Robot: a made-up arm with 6 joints. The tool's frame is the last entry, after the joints.
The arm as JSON. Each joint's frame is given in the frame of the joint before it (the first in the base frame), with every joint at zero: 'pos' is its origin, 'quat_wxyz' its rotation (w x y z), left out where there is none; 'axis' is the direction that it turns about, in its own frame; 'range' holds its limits. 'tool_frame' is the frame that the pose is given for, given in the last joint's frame.
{
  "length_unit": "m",
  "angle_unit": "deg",
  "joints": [
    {
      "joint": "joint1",
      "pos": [
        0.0,
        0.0,
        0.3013
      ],
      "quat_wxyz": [
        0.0,
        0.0,
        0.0,
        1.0
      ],
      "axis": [
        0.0,
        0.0,
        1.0
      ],
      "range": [
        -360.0,
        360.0
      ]
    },
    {
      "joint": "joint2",
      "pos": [
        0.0,
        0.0,
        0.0
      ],
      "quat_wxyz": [
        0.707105,
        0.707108,
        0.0,
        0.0
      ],
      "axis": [
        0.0,
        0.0,
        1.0
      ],
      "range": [
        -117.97,
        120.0
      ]
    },
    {
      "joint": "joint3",
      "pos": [
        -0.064,
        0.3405,
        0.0
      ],
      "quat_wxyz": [
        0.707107,
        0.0,
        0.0,
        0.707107
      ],
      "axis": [
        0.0,
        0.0,
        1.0
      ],
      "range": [
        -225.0,
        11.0
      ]
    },
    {
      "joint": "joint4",
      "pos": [
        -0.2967,
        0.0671,
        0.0
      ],
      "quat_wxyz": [
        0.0,
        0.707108,
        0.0,
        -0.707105
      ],
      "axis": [
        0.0,
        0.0,
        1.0
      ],
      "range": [
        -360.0,
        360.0
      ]
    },
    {
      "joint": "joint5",
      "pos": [
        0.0,
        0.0,
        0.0
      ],
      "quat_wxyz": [
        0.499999,
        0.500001,
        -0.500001,
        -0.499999
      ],
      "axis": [
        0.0,
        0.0,
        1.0
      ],
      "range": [
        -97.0,
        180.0
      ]
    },
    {
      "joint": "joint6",
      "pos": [
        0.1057,
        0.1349,
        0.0
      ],
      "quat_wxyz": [
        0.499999,
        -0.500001,
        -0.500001,
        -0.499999
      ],
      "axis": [
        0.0,
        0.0,
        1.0
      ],
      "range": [
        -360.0,
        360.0
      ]
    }
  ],
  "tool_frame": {
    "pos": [
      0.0,
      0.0,
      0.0
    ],
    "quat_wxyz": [
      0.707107,
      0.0,
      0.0,
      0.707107
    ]
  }
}
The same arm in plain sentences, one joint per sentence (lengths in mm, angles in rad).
The arm has six revolute joints in a row. What follows holds with every joint at zero, and every direction is one of the base frame's.
Joint 1 is mounted 301.3 mm along +z from the base frame's origin and turns about +z, from -6.2832 to 6.2832 rad.
Joint 2 is mounted at the same point as joint 1 and turns about +y, from -2.0590 to 2.0944 rad.
Joint 3 is mounted 64.0 mm along +x and 340.5 mm along +z from joint 2 and turns about +y, from -3.9270 to 0.1920 rad.
Joint 4 is mounted 67.1 mm along +x and 296.7 mm along -z from joint 3 and turns about -z, from -6.2832 to 6.2832 rad.
Joint 5 is mounted at the same point as joint 4 and turns about +y, from -1.6930 to 3.1416 rad.
Joint 6 is mounted 105.7 mm along +x and 134.9 mm along -z from joint 5 and turns about -z, from -6.2832 to 6.2832 rad.
The tool frame, which is the frame that the pose is given for, is mounted at the same point as joint 6; its axes are the base frame's turned by roll 3.1416, pitch 0.0000 and yaw 0.0000 rad (as in URDF: about the fixed x, then y, then z).

